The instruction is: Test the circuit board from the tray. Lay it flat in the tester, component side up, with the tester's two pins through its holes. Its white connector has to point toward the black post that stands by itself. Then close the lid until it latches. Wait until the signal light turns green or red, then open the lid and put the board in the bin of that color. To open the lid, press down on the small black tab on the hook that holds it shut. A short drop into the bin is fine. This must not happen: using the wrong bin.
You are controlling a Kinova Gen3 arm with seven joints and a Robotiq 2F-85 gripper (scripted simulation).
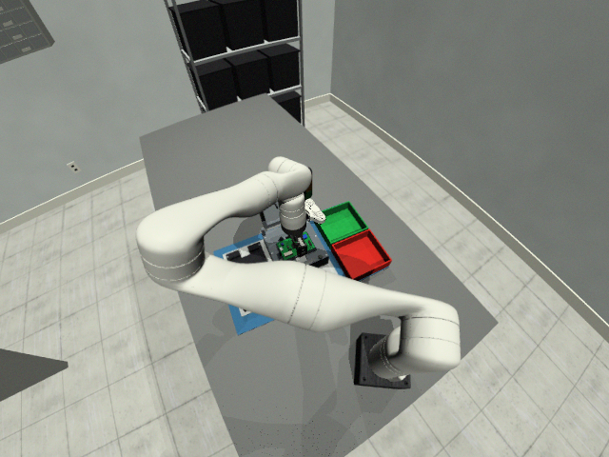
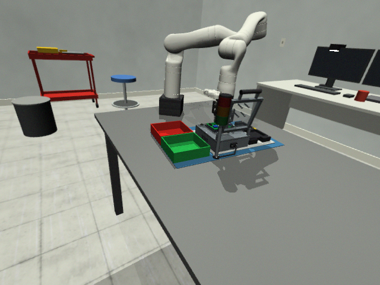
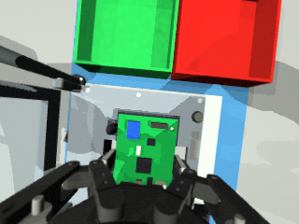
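My hand is right at the green circuit board. Round my hand: clear lid 120 mm ahead, 30 mm to the right, 100 mm above; then tester bed 10 mm ahead, 10 mm below; then green bin 10 mm behind, 200 mm to the right, 70 mm below.
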